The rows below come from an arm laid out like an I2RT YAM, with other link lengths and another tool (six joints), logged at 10 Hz.
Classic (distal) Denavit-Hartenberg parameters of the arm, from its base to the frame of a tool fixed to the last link. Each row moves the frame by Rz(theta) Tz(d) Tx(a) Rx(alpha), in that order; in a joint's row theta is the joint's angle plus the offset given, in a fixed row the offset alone. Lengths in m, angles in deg.
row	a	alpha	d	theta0
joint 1	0.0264	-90	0.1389	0
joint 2	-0.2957	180	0	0
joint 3	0.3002	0	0	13.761
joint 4	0.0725	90	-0.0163	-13.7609
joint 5	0	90	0.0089	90
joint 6	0.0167	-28.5	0.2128	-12.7
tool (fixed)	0	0	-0.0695	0
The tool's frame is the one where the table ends.
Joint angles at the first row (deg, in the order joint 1, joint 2, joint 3, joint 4, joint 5, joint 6):
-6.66 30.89 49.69 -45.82 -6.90 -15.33
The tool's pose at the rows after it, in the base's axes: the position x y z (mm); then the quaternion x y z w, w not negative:
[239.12 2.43 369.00 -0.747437 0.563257 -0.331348 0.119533]
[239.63 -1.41 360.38 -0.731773 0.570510 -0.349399 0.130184]
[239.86 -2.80 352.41 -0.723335 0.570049 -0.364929 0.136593]
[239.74 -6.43 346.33 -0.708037 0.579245 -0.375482 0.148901]
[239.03 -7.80 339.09 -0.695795 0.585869 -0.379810 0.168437]
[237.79 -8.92 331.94 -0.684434 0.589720 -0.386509 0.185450]
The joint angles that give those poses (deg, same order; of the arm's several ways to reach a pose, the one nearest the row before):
-6.65 27.68 45.26 -41.10 -5.52 -12.84
-6.66 25.01 41.10 -36.84 -4.36 -11.77
-6.66 22.81 37.67 -33.52 -3.86 -11.73
-6.66 20.80 34.65 -30.37 -2.88 -10.15
-6.68 18.61 31.59 -27.55 -2.87 -8.05
-6.68 16.25 28.53 -24.84 -2.79 -6.46

